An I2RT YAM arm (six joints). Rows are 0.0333 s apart.
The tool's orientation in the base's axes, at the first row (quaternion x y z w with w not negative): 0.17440, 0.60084, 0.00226, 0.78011
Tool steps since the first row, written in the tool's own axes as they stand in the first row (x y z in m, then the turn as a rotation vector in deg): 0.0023, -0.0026, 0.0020, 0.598, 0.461, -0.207; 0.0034, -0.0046, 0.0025, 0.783, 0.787, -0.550; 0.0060, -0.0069, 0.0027, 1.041, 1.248, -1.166; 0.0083, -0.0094, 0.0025, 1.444, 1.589, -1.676; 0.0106, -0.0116, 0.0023, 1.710, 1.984, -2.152; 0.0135, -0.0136, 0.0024, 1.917, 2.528, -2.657; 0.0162, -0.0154, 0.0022, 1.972, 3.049, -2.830; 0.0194, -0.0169, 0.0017, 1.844, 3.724, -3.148; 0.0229, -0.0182, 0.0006, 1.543, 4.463, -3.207; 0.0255, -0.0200, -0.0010, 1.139, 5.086, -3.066; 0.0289, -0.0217, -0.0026, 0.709, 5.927, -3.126; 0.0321, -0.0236, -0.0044, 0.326, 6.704, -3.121
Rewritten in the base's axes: 0.0020, -0.0025, -0.0024, 0.067, 0.616, -0.478; 0.0023, -0.0043, -0.0039, -0.136, 1.054, -0.637; 0.0028, -0.0059, -0.0069, -0.547, 1.708, -0.885; 0.0027, -0.0077, -0.0098, -0.844, 2.252, -1.280; 0.0027, -0.0093, -0.0126, -1.135, 2.807, -1.524; 0.0032, -0.0105, -0.0159, -1.439, 3.498, -1.678; 0.0034, -0.0116, -0.0189, -1.479, 4.046, -1.624; 0.0035, -0.0122, -0.0224, -1.674, 4.738, -1.387; 0.0032, -0.0124, -0.0263, -1.660, 5.384, -0.915; 0.0020, -0.0131, -0.0296, -1.512, 5.845, -0.335; 0.0011, -0.0135, -0.0336, -1.515, 6.560, 0.286; -0.0001, -0.0141, -0.0375, -1.456, 7.206, 0.859
